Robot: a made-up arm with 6 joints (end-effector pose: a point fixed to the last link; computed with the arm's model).
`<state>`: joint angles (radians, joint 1 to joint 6).
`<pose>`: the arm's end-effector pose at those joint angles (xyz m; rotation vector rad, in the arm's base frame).
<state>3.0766 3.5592 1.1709 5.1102 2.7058 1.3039</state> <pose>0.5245 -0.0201 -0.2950 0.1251 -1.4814 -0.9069</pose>
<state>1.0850 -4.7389 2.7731 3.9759 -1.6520 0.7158</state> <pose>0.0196 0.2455 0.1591 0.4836 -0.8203 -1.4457</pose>
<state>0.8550 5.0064 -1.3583 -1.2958 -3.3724 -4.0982</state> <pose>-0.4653 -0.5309 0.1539 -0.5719 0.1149 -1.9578</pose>
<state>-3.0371 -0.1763 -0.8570 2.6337 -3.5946 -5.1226</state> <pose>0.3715 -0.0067 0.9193 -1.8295 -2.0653 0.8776</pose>
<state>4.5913 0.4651 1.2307 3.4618 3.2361 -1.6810</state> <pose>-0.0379 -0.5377 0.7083 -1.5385 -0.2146 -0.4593</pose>
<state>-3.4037 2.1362 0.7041 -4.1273 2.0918 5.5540</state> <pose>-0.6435 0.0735 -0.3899 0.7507 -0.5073 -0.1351</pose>
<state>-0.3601 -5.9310 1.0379 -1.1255 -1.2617 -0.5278</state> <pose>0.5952 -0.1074 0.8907 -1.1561 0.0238 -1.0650</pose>
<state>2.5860 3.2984 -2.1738 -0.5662 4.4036 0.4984</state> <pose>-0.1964 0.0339 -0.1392 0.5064 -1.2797 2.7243</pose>
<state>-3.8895 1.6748 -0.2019 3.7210 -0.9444 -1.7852</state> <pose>-0.7976 0.6469 0.1381 0.9759 -2.0970 -0.6207</pose>
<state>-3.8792 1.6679 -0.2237 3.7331 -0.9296 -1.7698</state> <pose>-0.8059 0.6398 0.1561 0.9532 -2.0638 -0.6450</pose>
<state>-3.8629 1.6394 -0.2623 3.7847 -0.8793 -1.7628</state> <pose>-0.8202 0.6281 0.2078 0.8994 -1.9602 -0.7157</pose>
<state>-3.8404 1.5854 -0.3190 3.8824 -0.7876 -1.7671</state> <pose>-0.8348 0.6079 0.2991 0.8064 -1.7726 -0.8216</pose>
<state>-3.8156 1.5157 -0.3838 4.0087 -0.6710 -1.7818</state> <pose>-0.8383 0.5785 0.4125 0.6858 -1.5363 -0.9202</pose>
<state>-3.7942 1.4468 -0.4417 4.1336 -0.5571 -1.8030</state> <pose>-0.8268 0.5463 0.5186 0.5644 -1.3126 -0.9829</pose>
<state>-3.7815 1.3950 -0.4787 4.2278 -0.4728 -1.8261</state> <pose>-0.8096 0.5226 0.5922 0.4734 -1.1565 -1.0128</pose>
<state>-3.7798 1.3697 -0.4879 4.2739 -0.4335 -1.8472</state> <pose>-0.7987 0.5153 0.6234 0.4329 -1.0921 -1.0290</pose>
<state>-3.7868 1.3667 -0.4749 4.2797 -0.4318 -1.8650</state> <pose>-0.7969 0.5223 0.6217 0.4354 -1.0999 -1.0423</pose>
